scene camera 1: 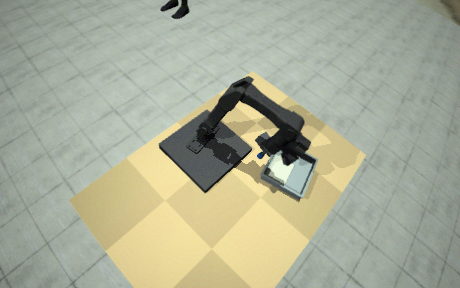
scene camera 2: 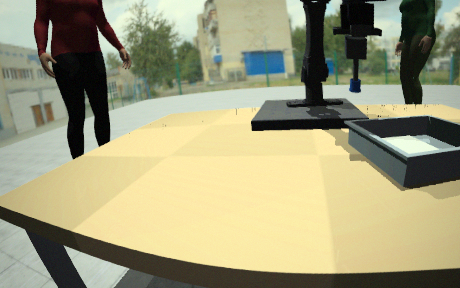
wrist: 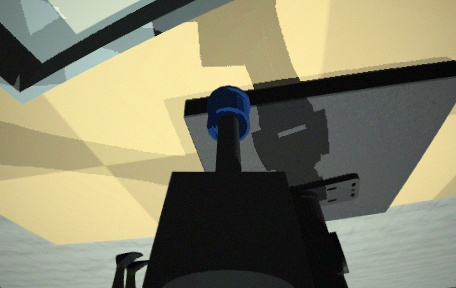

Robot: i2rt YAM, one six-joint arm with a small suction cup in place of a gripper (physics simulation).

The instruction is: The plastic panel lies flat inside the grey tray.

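Places are measured from the arm's base along level axes (x ahead, y left, z up), in metres.
Pixels of known places: hand, tool point: [scene camera 1: 259, 156] [scene camera 2: 355, 90] [wrist: 228, 105]; arm's base, link origin: [scene camera 1: 203, 136] [scene camera 2: 314, 104] [wrist: 298, 197].
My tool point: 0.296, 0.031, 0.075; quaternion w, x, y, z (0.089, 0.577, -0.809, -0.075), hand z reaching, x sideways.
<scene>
Ahead of a thing's pixels: the offset from my tool point to its top centre, as dx, dy, dz. Level surfaces: height alone.
The pale, whitish plastic panel {+0.112, +0.057, -0.101} [scene camera 1: 281, 171] [scene camera 2: 412, 144] [wrist: 97, 12] lies flat on the floor of the grey tray {+0.150, +0.083, -0.060} [scene camera 1: 282, 189] [scene camera 2: 381, 154] [wrist: 23, 94]. In scene camera 1 it covers the tray's left part, and the arm hides some of it. In the wrist view a part of it shows at the top left. My gripper, a blue suction cup [scene camera 1: 260, 155] [scene camera 2: 355, 86] [wrist: 228, 112], is open, with nothing on it. It hangs in the air beside the tray, on the side towards the arm's base, apart from the panel.
The arm stands on a dark square base plate [scene camera 1: 205, 170] [scene camera 2: 285, 119] [wrist: 375, 135] on the wooden table {dz -0.110} [scene camera 1: 215, 225] [scene camera 2: 225, 210] [wrist: 130, 95], close to the tray. A person in red [scene camera 2: 75, 30] and a person in green [scene camera 2: 417, 30] stand beyond the table.
</scene>
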